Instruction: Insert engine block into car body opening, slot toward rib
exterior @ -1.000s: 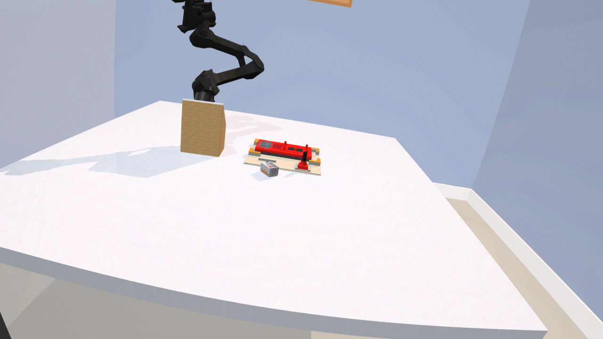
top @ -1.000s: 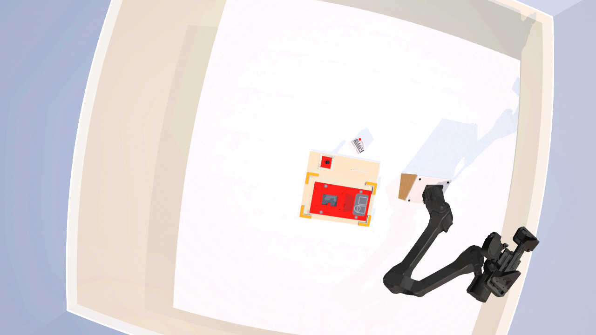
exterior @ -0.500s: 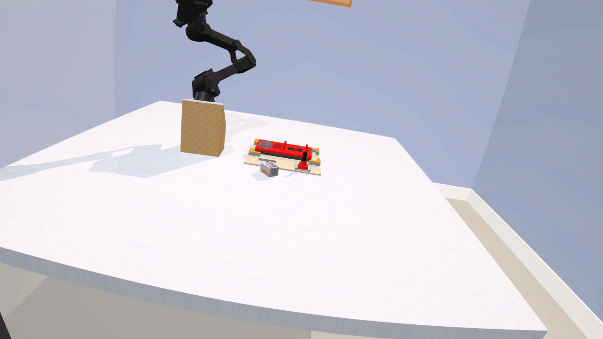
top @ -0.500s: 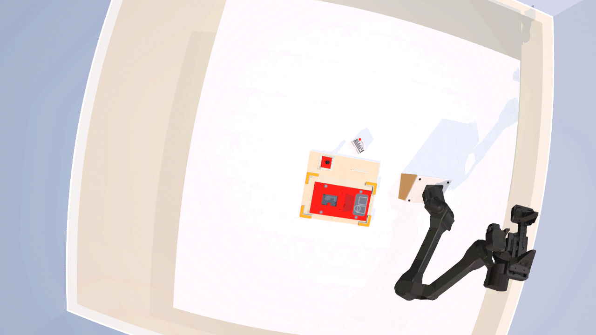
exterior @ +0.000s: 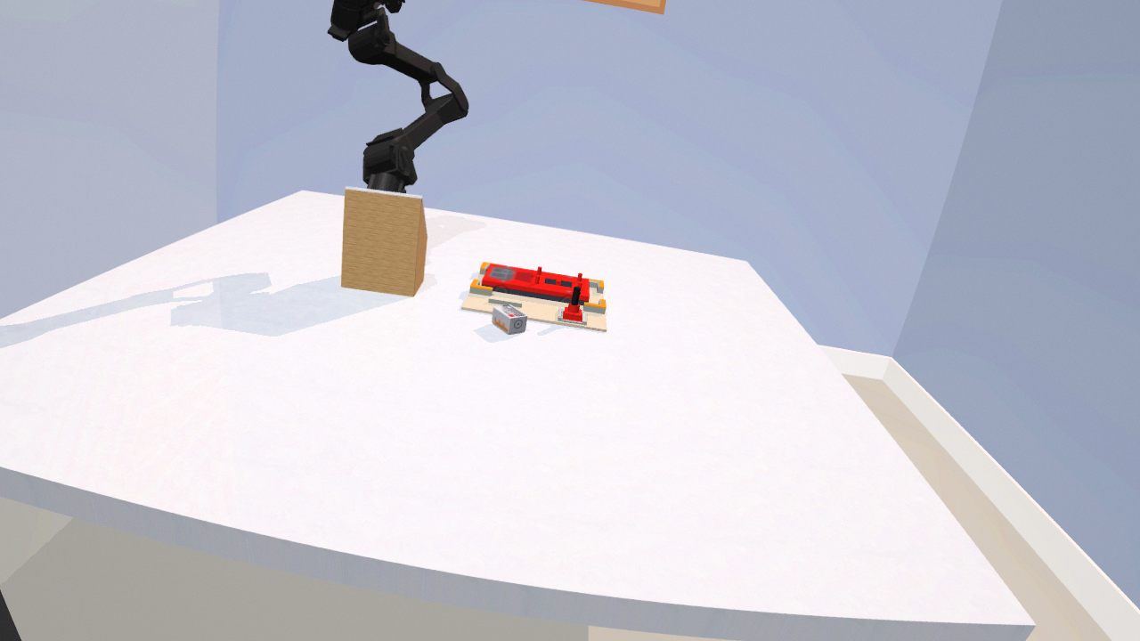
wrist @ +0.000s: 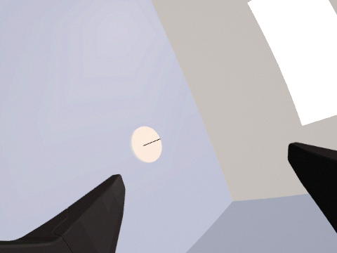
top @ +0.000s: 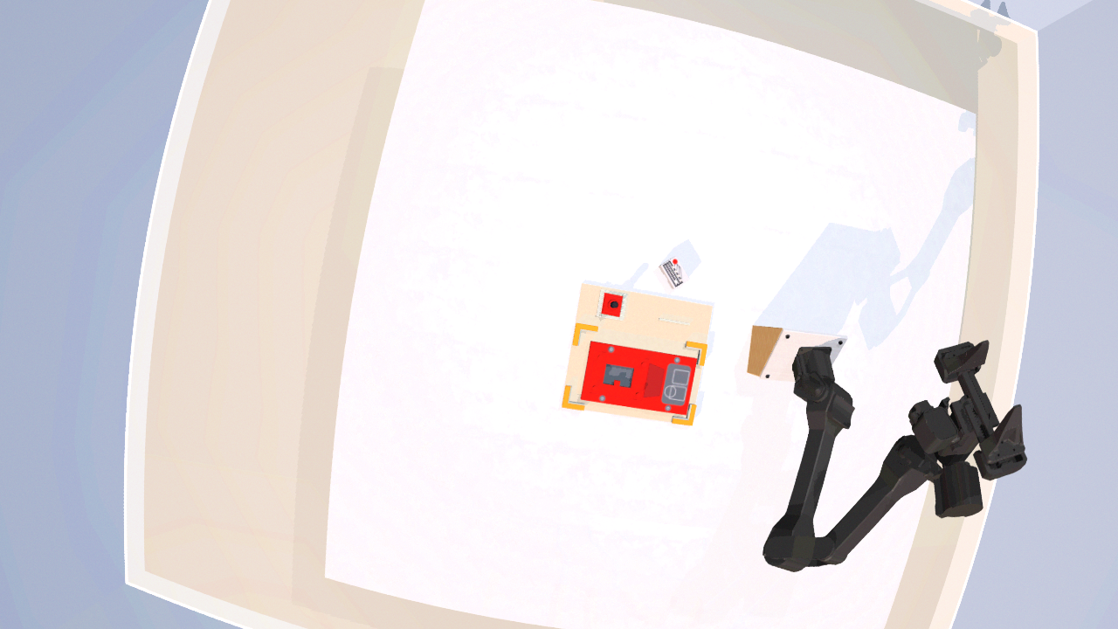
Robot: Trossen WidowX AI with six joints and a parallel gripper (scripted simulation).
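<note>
Right now the grey engine block is 30 cm ahead of my gripper tip, 13 cm to the right of it and 59 cm below it. From my gripper tip the other things lie so: tan board 37 cm ahead, 3 cm to the left, 59 cm below.
</note>
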